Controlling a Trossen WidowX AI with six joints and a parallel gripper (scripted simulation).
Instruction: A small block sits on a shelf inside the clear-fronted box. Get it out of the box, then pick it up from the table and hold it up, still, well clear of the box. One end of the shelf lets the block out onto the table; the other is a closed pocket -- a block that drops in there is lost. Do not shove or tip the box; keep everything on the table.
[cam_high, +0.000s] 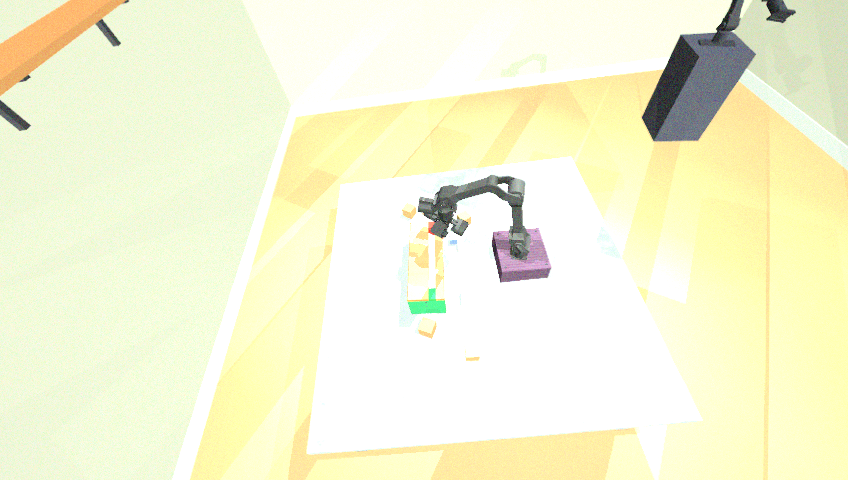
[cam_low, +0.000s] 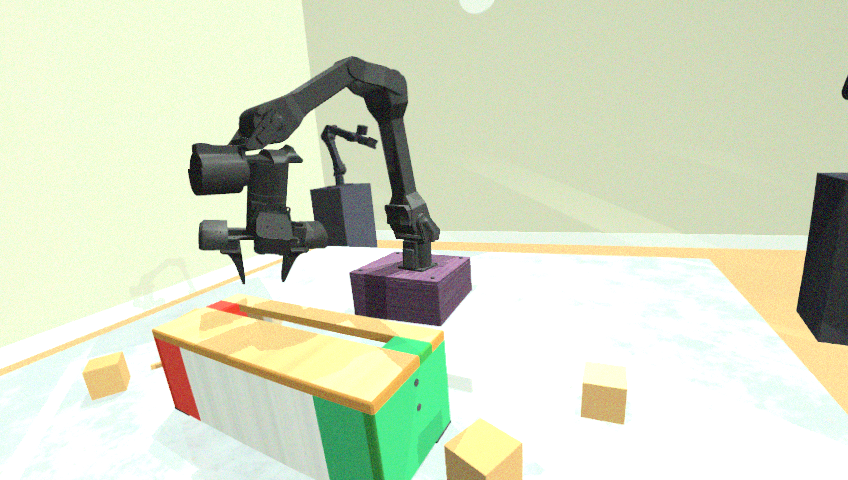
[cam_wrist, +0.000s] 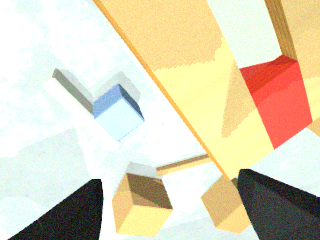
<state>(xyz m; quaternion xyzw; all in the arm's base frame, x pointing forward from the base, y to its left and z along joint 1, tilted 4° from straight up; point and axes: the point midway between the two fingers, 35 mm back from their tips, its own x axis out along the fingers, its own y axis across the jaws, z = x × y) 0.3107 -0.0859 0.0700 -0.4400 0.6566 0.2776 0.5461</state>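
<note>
Right now the blue block is 3 cm behind my gripper tip, 3 cm to the right of it and 13 cm below it. The rest, counted from my gripper tip: long box: 4 cm ahead, 15 cm to the left, 9 cm below; thin stick: 5 cm ahead, 17 cm to the right, 14 cm below.
</note>
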